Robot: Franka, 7 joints.
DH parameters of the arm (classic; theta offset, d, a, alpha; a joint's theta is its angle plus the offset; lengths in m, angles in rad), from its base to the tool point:
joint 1: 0 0.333 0 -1.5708
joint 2: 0 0 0 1.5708
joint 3: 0 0.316 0.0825 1.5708
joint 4: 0 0 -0.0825 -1.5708
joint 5: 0 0.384 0 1.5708
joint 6: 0 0 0.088 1.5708
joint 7: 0 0.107 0 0
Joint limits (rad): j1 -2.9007..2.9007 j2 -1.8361..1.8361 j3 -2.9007..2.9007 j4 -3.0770..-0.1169 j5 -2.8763..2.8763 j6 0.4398..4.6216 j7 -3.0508..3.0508
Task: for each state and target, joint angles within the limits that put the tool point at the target. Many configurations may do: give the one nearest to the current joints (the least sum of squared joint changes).
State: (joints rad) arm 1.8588 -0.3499 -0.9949 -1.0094 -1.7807 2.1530 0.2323
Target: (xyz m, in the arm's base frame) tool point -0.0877 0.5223 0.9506
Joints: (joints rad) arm 2.3092 0.0656 -0.5689 -1.0635 -1.7839 2.2752 0.2323
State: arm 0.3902 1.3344 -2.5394 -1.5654 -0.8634 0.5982 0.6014
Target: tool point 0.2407 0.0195 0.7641
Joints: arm 0.4988 1.4712 -2.6792 -1.7222 -0.8270 0.4811 0.6014
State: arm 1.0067 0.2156 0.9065 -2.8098 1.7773 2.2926 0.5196
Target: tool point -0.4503 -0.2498 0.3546
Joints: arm 1.8454 0.0336 1.7240 -2.3545 1.8176 2.1420 0.5196
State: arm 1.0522 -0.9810 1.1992 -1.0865 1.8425 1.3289 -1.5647
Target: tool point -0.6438 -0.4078 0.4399
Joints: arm 1.1341 -1.3169 1.4147 -1.0165 1.8479 1.3155 -1.5647
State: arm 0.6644 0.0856 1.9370 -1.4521 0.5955 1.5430 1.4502
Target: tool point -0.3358 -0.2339 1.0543
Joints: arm 1.1791 -0.0838 2.3687 -0.6440 0.7426 2.0217 1.4502
